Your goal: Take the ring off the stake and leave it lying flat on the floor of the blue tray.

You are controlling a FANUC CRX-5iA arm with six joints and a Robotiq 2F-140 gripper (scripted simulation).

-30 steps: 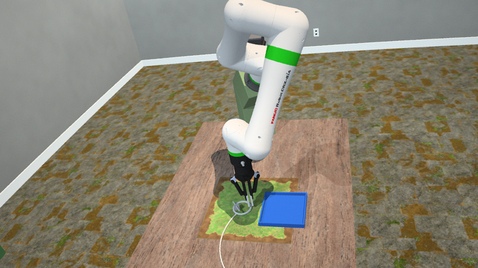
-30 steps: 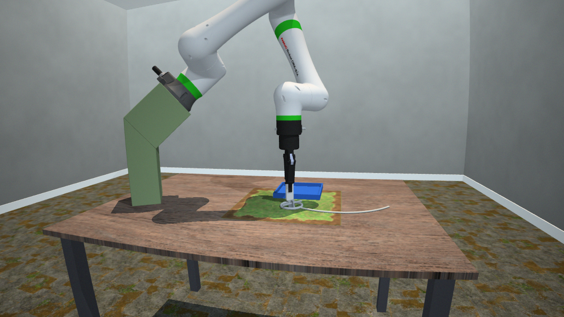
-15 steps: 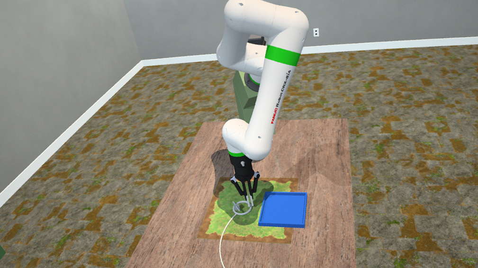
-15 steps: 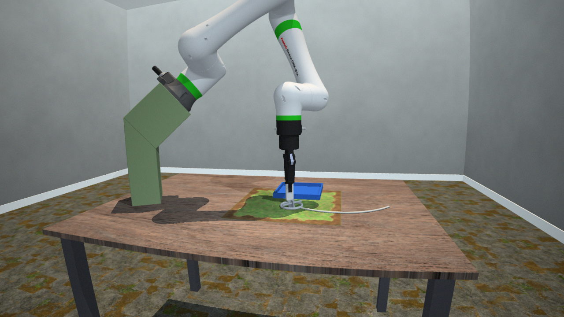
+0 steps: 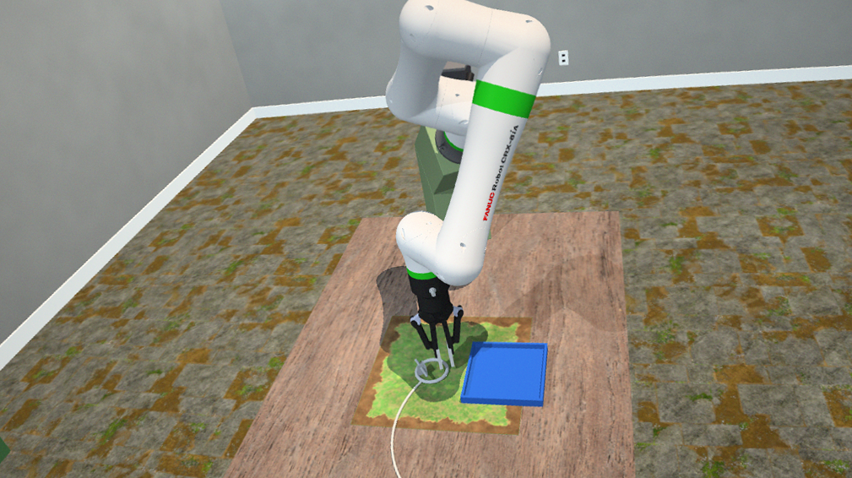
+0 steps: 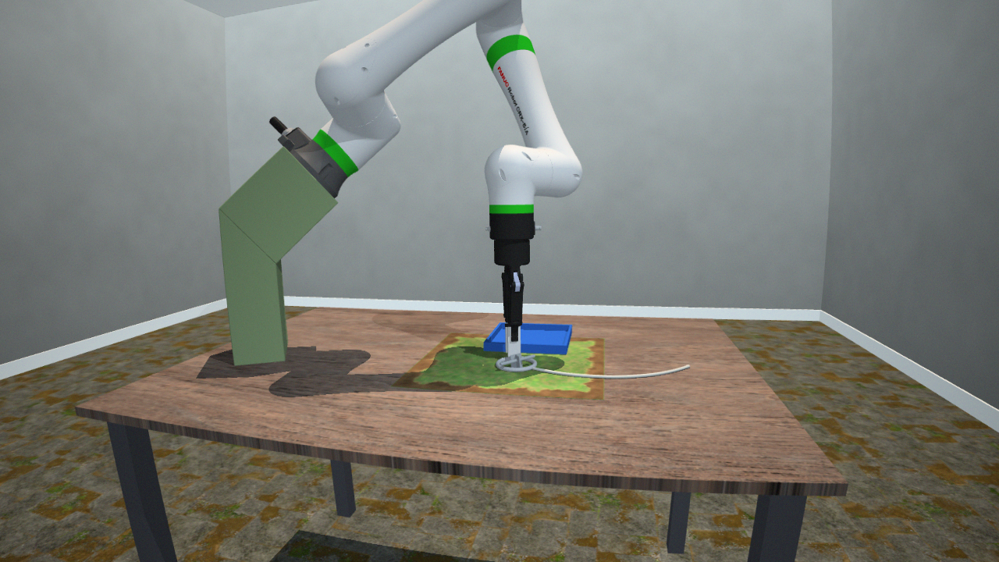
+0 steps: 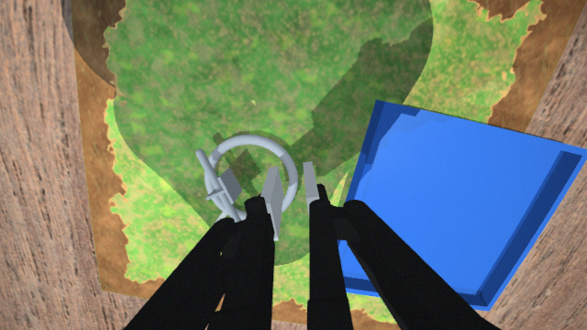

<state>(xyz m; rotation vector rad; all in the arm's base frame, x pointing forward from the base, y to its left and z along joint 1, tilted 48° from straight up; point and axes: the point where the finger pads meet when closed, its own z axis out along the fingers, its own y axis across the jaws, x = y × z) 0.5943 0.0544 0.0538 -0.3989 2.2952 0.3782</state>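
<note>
Right now the mat is 6 cm below my hand. Round my hand: grey stake: 5 cm to the right, 4 cm below, 3 cm ahead; then white ring: 4 cm below, 3 cm to the right, 2 cm ahead; then blue tray: 15 cm to the left, 4 cm below, 1 cm behind.
</note>
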